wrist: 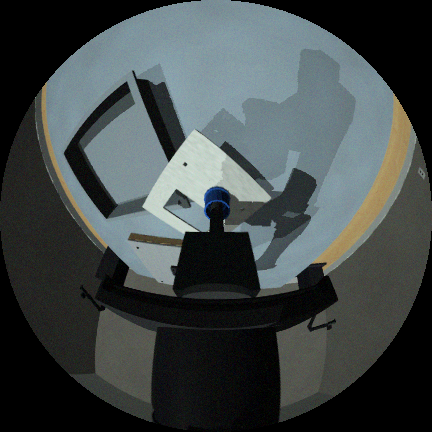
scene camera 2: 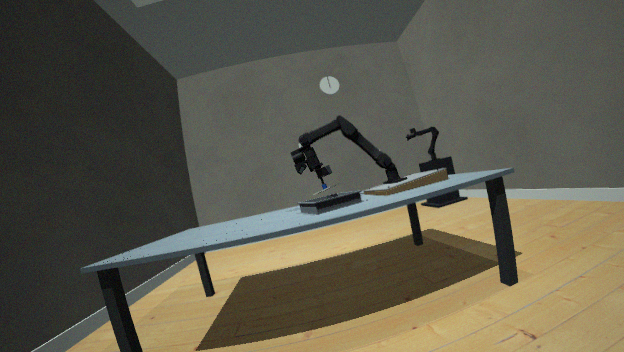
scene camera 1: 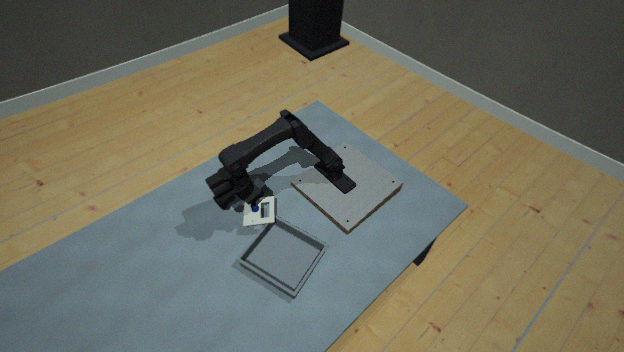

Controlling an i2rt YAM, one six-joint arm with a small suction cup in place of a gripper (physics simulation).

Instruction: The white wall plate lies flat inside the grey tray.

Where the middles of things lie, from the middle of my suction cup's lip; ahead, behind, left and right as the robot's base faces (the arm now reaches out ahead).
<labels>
Now: suction cup 10 mm short of the grey tray point(scene camera 1: 283, 255), 190 mm to the right of it and 70 mm above it. Round my suction cup: white wall plate point(wrist: 208, 165): 10 mm behind, 20 mm to the left, 10 mm below.
</labels>
